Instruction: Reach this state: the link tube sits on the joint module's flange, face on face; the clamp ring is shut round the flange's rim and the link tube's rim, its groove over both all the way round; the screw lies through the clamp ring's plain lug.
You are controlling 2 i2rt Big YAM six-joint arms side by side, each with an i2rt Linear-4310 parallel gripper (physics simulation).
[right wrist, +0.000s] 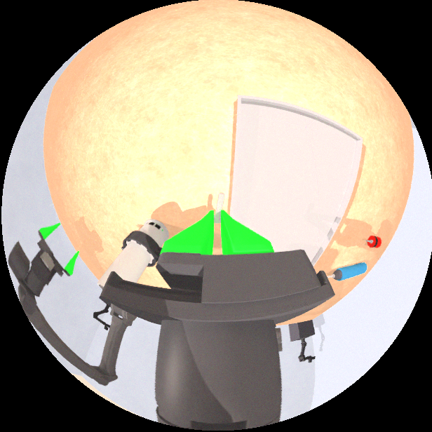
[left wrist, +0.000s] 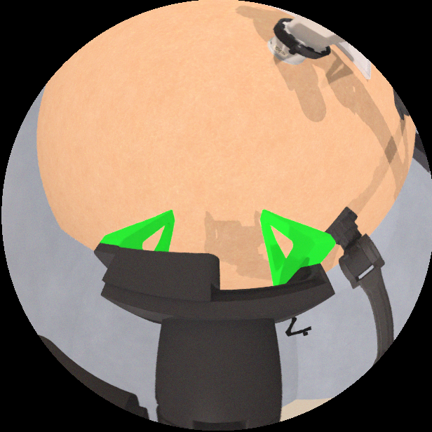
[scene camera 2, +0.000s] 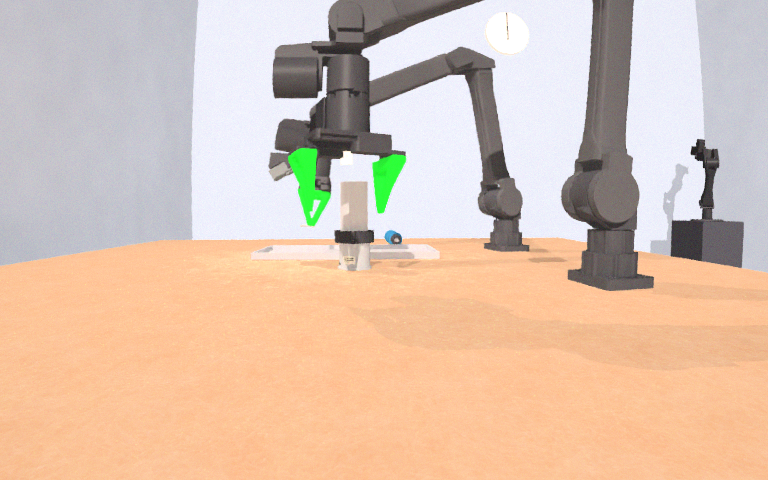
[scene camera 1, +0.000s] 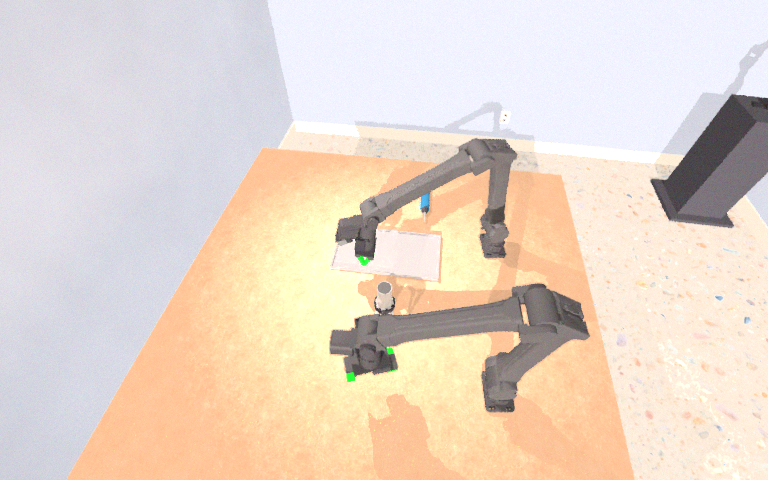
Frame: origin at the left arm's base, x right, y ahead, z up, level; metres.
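Where they show: left gripper, fingertip midpoint: (scene camera 2: 346, 212) (scene camera 1: 370, 374); right gripper, fingertip midpoint: (scene camera 2: 311, 225) (scene camera 1: 363, 264); left arm's base at its link origin: (scene camera 2: 608, 283) (scene camera 1: 496, 392); right arm's base at its link origin: (scene camera 2: 505, 249) (scene camera 1: 491, 246).
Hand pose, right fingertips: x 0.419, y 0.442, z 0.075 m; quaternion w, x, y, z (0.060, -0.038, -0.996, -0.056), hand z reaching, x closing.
Each offset is from my right fingertips to the top centre of the thing. "spot": to the spot under its first point.
The pale link tube {dx -0.151, dy -0.082, dz +0.085 m} (scene camera 1: 384, 291) (scene camera 2: 353, 203) (left wrist: 312, 32) (right wrist: 125, 262) stands upright on the white joint module {dx -0.151, dy -0.082, dz -0.011 m} (scene camera 2: 353, 259) (left wrist: 281, 49) (right wrist: 156, 229). The black clamp ring (scene camera 1: 385, 309) (scene camera 2: 353, 236) (left wrist: 300, 47) (right wrist: 145, 242) is round their joint; whether it is fully shut, and its plain lug, cannot be made out. My right gripper (scene camera 1: 363, 261) (scene camera 2: 311, 223) (right wrist: 217, 214) is shut on the small pale screw {dx +0.002, dy +0.008, dz +0.007 m} (scene camera 2: 306, 225) (right wrist: 220, 201), above the table and apart from the ring. My left gripper (scene camera 1: 370, 373) (scene camera 2: 346, 210) (left wrist: 217, 214) (right wrist: 68, 237) is open and empty, off to the tube's near side in scene camera 2.
A shallow white tray {dx +0.115, dy -0.083, dz -0.059 m} (scene camera 1: 413, 254) (scene camera 2: 396, 254) (right wrist: 295, 150) lies beside the module, under my right arm. A blue-handled tool {spot: dx +0.368, dy -0.243, dz -0.034 m} (scene camera 1: 425, 202) (scene camera 2: 392, 237) (right wrist: 352, 271) lies beyond the tray. A small red object (right wrist: 374, 242) lies near it in the right wrist view.
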